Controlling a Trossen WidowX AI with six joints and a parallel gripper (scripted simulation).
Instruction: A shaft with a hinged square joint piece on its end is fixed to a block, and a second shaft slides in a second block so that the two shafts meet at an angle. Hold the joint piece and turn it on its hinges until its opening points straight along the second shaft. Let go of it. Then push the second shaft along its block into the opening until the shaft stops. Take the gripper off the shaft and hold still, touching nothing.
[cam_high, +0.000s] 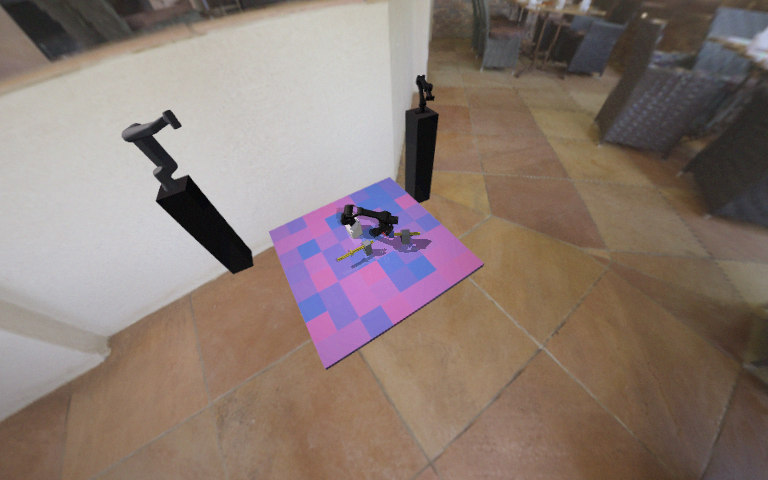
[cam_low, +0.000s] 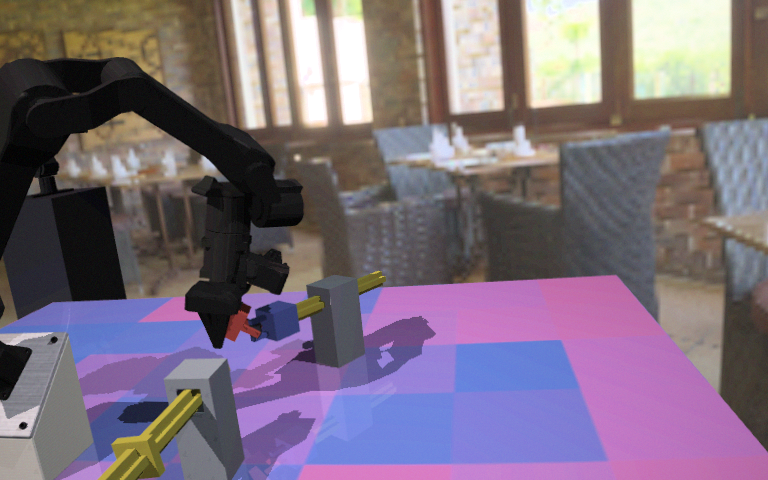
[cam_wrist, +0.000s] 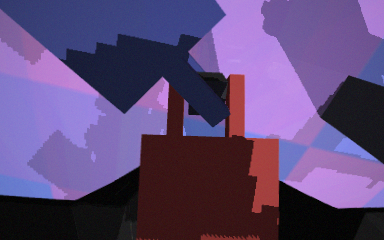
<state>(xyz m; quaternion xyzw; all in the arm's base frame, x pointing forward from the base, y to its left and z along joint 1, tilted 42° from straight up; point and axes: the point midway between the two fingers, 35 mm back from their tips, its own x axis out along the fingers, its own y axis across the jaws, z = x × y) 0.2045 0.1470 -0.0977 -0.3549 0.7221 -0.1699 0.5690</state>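
Right now the red joint piece is 3 cm above my gripper tip, 2 cm ahead of it and 1 cm to the left of it.
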